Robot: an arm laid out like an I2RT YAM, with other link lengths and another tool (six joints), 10 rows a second.
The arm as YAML. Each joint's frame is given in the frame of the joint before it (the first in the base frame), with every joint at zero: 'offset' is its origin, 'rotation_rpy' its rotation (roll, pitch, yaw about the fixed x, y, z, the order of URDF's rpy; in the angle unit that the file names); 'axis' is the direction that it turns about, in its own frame. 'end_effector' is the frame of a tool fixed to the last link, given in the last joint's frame.
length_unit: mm
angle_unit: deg
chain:
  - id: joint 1
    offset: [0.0, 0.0, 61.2]
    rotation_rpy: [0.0, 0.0, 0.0]
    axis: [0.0, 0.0, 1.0]
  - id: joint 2
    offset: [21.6, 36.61, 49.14]
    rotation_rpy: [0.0, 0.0, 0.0]
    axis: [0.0, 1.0, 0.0]
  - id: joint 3
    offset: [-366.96, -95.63, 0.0]
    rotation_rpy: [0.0, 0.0, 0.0]
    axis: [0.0, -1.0, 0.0]
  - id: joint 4
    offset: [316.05, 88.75, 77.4]
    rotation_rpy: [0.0, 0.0, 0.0]
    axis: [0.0, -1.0, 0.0]
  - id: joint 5
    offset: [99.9, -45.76, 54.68]
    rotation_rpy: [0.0, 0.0, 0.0]
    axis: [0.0, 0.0, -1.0]
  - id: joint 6
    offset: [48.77, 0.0, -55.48]
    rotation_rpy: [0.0, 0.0, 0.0]
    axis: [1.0, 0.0, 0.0]
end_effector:
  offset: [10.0, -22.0, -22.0]
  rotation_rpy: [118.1, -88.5, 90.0]
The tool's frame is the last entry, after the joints.
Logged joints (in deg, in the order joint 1, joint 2, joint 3, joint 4, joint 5, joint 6), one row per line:
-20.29 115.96 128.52 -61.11 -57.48 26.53
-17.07 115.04 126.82 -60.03 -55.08 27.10
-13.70 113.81 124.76 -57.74 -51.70 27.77
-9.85 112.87 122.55 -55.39 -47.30 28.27
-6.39 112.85 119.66 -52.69 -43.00 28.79
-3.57 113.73 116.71 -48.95 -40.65 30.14
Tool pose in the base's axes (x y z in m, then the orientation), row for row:
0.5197 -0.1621 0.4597 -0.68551 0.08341 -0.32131 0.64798
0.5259 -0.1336 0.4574 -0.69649 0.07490 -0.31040 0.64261
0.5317 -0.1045 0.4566 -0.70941 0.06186 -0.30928 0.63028
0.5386 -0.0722 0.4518 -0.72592 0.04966 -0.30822 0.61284
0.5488 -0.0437 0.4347 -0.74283 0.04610 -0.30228 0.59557
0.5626 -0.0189 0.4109 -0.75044 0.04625 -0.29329 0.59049
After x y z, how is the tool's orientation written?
As a quaternion, x y z w.
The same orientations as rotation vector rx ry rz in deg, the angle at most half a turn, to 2 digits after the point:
-89.30 10.87 -41.86
-90.93 9.78 -40.52
-93.07 8.12 -40.58
-95.92 6.56 -40.73
-98.85 6.13 -40.22
-100.07 6.17 -39.11

